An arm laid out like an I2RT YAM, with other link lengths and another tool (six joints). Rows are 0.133 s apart.
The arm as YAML. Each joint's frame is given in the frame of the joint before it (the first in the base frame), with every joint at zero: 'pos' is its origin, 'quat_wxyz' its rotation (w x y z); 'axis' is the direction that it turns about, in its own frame. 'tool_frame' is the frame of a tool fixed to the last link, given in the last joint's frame.
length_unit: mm
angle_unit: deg
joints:
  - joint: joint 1
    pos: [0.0, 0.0, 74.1]
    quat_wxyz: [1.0, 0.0, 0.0, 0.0]
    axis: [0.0, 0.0, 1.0]
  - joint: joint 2
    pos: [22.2, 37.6, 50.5]
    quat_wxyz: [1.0, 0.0, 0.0, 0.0]
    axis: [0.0, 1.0, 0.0]
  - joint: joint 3
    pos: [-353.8, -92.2, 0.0]
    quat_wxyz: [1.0, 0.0, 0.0, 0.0]
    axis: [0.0, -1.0, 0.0]
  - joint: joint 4
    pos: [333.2, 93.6, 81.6]
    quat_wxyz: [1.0, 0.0, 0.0, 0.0]
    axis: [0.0, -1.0, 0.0]
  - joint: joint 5
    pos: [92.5, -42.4, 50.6]
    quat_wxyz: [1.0, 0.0, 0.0, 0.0]
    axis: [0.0, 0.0, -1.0]
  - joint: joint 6
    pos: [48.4, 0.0, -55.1]
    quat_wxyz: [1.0, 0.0, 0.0, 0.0]
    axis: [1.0, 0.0, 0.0]
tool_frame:
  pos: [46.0, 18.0, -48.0]
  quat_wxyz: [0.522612, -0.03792, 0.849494, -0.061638]
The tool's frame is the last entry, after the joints.
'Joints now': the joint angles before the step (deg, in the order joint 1, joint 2, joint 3, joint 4, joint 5, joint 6). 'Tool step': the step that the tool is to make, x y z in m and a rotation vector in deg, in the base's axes. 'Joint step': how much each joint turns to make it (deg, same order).
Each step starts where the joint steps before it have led.
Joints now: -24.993, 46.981, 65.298, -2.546, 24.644, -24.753
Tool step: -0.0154, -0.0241, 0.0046, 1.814, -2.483, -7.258
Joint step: -6.239, 0.790, 0.958, 0.028, 1.739, 2.641
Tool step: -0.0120, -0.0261, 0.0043, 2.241, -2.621, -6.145
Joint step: -6.646, 1.838, 1.644, -0.592, 0.414, 3.738
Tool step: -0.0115, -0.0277, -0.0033, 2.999, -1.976, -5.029
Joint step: -6.887, 2.124, 1.232, -1.534, -0.943, 4.350
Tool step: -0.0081, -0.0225, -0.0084, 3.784, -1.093, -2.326
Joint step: -5.635, 2.099, 1.184, -2.934, -2.618, 4.310
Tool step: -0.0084, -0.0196, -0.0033, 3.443, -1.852, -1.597
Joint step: -4.998, 2.221, 1.889, -2.880, -2.922, 4.261
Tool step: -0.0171, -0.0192, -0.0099, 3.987, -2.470, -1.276
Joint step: -6.663, 1.416, 0.601, -2.770, -5.089, 4.764
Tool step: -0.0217, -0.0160, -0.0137, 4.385, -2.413, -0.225
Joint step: -7.343, 1.079, -0.050, -2.717, -7.103, 4.110
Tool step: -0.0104, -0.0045, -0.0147, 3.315, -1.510, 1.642
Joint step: -3.955, 0.167, -1.124, -1.572, -5.725, 2.185
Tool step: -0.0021, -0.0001, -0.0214, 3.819, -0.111, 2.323
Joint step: -1.625, 0.006, -1.921, -1.723, -4.050, 0.699
